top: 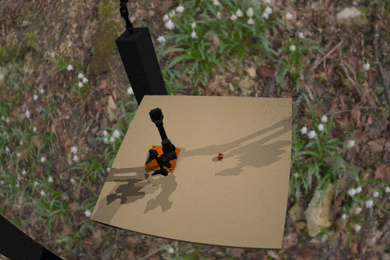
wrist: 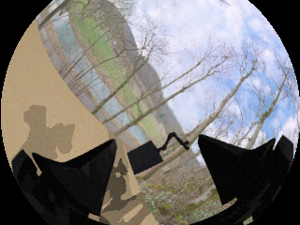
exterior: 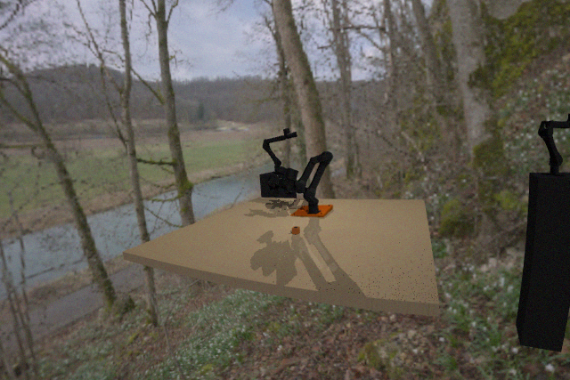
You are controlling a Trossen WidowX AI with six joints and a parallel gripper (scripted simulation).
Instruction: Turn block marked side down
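The orange block lies 360 mm to the left of my gripper tip, 310 mm ahead of it and 200 mm below it.
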